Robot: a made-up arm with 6 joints. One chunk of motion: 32 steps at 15 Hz.
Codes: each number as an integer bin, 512 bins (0 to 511) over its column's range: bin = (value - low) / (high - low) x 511, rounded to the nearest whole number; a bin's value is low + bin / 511 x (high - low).
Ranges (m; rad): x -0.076..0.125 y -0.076..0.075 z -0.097..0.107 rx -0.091..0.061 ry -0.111..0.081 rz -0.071..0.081
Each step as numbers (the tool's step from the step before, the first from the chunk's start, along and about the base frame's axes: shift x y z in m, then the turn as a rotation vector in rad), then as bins.
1 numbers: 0.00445 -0.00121 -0.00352 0.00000 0.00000 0.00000
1 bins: 205 253 234 306 295 239
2 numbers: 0.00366 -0.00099 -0.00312 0.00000 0.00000 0.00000
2 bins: 203 254 235 306 295 239
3 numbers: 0.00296 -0.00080 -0.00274 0.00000 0.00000 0.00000
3 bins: 201 254 236 306 295 239
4 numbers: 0.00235 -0.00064 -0.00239 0.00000 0.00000 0.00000
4 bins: 199 255 237 306 295 239
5 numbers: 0.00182 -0.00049 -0.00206 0.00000 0.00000 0.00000
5 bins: 198 256 238 306 295 239
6 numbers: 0.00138 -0.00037 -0.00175 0.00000 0.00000 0.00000
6 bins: 197 256 239 306 295 239
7 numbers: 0.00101 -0.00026 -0.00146 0.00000 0.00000 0.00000
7 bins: 196 256 239 306 295 239
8 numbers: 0.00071 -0.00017 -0.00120 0.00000 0.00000 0.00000
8 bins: 195 257 240 306 295 239
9 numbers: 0.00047 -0.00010 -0.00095 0.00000 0.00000 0.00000
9 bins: 194 257 241 306 295 239
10 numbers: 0.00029 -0.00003 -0.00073 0.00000 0.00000 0.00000
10 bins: 194 257 241 306 295 239
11 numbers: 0.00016 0.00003 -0.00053 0.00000 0.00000 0.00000
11 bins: 194 257 242 306 295 239
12 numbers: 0.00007 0.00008 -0.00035 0.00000 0.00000 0.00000
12 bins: 193 257 242 306 295 239
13 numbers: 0.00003 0.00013 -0.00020 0.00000 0.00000 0.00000
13 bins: 193 258 242 306 295 239
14 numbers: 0.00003 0.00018 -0.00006 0.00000 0.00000 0.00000
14 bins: 193 258 243 306 295 239
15 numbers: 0.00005 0.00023 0.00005 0.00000 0.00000 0.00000
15 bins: 193 258 243 306 295 239
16 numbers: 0.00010 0.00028 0.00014 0.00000 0.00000 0.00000
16 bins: 193 258 243 306 295 239
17 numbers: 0.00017 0.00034 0.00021 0.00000 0.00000 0.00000
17 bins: 194 258 244 306 295 239
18 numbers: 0.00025 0.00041 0.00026 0.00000 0.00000 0.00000
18 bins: 194 259 244 306 295 239
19 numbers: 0.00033 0.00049 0.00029 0.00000 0.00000 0.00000
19 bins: 194 259 244 306 295 239
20 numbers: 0.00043 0.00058 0.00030 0.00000 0.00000 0.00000
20 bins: 194 259 244 306 295 239
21 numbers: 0.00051 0.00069 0.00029 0.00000 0.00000 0.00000
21 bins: 195 260 244 306 295 239
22 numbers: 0.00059 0.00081 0.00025 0.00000 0.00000 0.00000
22 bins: 195 260 244 306 295 239
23 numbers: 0.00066 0.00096 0.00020 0.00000 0.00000 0.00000
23 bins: 195 260 243 306 295 239
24 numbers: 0.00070 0.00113 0.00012 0.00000 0.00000 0.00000
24 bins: 195 261 243 306 295 239
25 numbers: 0.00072 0.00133 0.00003 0.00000 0.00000 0.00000
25 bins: 195 262 243 306 295 239
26 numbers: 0.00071 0.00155 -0.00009 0.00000 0.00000 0.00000
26 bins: 195 262 243 306 295 239
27 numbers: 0.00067 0.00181 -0.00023 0.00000 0.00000 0.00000
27 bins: 195 263 242 306 295 239
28 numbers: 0.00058 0.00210 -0.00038 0.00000 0.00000 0.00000
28 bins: 195 264 242 306 295 239
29 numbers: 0.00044 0.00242 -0.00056 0.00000 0.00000 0.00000
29 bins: 194 265 242 306 295 239
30 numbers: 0.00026 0.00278 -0.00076 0.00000 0.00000 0.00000
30 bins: 194 267 241 306 295 239
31 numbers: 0.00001 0.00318 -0.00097 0.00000 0.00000 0.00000
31 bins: 193 268 241 306 295 239
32 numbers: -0.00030 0.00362 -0.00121 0.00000 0.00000 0.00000
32 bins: 192 269 240 306 295 239
